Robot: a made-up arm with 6 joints. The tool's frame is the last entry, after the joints.
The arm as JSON. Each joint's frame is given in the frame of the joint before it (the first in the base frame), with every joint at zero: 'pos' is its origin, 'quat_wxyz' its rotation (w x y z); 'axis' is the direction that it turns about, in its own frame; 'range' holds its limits. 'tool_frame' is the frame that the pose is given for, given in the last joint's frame.
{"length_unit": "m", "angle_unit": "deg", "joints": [
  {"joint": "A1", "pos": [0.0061, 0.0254, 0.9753], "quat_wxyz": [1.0, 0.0, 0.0, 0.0], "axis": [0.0, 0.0, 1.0], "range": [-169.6, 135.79]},
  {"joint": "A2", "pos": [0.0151, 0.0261, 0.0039], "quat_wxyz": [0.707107, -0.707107, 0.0, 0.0], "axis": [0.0, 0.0, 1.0], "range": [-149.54, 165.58]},
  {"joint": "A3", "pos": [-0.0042, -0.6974, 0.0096], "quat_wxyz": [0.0, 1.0, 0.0, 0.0], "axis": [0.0, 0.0, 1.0], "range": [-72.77, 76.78]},
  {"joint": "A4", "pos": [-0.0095, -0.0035, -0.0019], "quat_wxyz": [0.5, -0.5, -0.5, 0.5], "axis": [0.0, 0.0, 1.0], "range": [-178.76, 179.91]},
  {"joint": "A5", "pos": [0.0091, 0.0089, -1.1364], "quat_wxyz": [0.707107, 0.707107, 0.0, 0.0], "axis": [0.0, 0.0, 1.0], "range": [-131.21, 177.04]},
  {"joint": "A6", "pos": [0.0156, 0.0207, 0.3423], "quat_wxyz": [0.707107, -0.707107, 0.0, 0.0], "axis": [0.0, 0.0, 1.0], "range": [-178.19, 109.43]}
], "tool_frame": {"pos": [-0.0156, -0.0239, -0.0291], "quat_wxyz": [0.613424, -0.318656, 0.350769, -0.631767]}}
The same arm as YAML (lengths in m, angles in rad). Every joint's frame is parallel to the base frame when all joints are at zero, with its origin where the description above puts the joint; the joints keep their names.
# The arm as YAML. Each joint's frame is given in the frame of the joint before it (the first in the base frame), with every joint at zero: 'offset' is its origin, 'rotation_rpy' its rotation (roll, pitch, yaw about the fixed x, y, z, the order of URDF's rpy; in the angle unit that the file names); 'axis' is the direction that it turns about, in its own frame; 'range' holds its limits. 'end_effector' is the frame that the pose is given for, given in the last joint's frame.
length_unit: m
angle_unit: rad
chain:
  - id: A1
    offset: [0.0061, 0.0254, 0.9753]
    rotation_rpy: [0.0, 0.0, 0.0]
    axis: [0.0, 0.0, 1.0]
    range: [-2.9601, 2.37]
  - id: A2
    offset: [0.0151, 0.0261, 0.0039]
    rotation_rpy: [0.0, 0.0, 0.0]
    axis: [0.0, 1.0, 0.0]
    range: [-2.61, 2.8899]
  - id: A3
    offset: [-0.0042, 0.0096, 0.6974]
    rotation_rpy: [0.0, 0.0, 0.0]
    axis: [0.0, -1.0, 0.0]
    range: [-1.2701, 1.3401]
  - id: A4
    offset: [-0.0095, 0.0019, -0.0035]
    rotation_rpy: [0.0, 0.0, 0.0]
    axis: [-1.0, 0.0, 0.0]
    range: [-3.12, 3.14]
  - id: A5
    offset: [1.1364, 0.0089, 0.0091]
    rotation_rpy: [0.0, 0.0, 0.0]
    axis: [0.0, -1.0, 0.0]
    range: [-2.29, 3.0899]
  - id: A6
    offset: [-0.0207, -0.3423, 0.0156]
    rotation_rpy: [0.0, 0.0, 0.0]
    axis: [-1.0, 0.0, 0.0]
    range: [-3.11, 1.9099]
end_effector:
  offset: [0.0291, -0.0239, -0.0156]
  rotation_rpy: [0.5849, 0.0444, -1.5431]

